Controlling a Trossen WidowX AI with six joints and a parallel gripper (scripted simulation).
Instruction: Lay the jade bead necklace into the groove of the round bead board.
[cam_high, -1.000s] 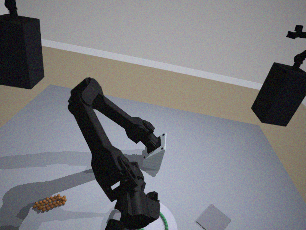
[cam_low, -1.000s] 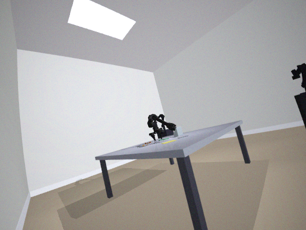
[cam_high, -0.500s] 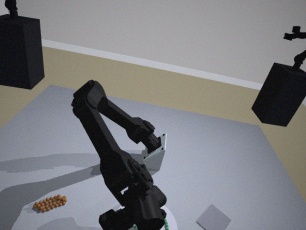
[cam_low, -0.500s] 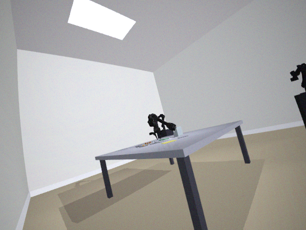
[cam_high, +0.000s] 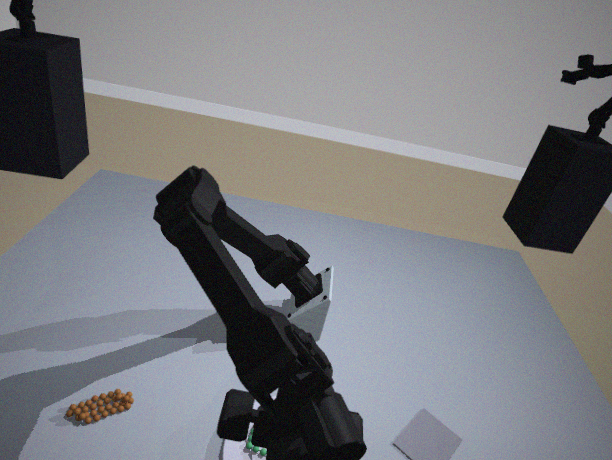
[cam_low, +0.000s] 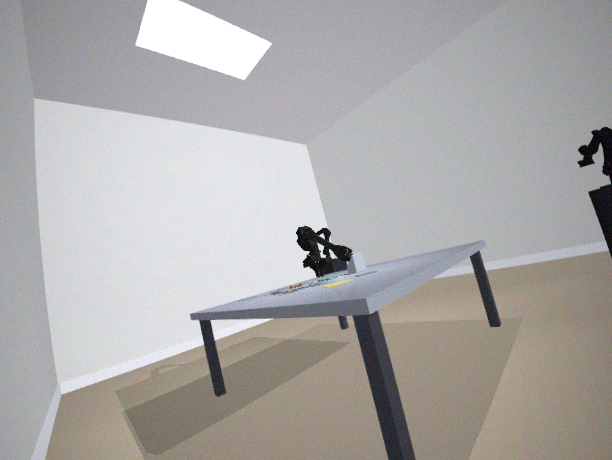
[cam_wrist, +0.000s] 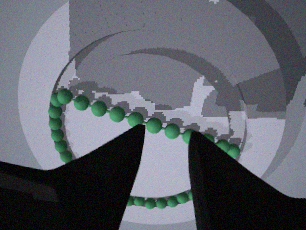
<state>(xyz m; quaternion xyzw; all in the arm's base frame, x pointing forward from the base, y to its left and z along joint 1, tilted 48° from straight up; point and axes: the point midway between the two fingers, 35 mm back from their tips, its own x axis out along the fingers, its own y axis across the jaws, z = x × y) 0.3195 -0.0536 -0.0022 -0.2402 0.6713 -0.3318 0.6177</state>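
Now: the round bead board 20 mm to the left of my gripper tip, 20 mm below it and 20 mm behind it. From my gripper tip the other things lie so: yellow strip (240 mm to the left, 180 mm ahead, 30 mm below); then flat grey square (250 mm to the left, 60 mm behind, 30 mm below).
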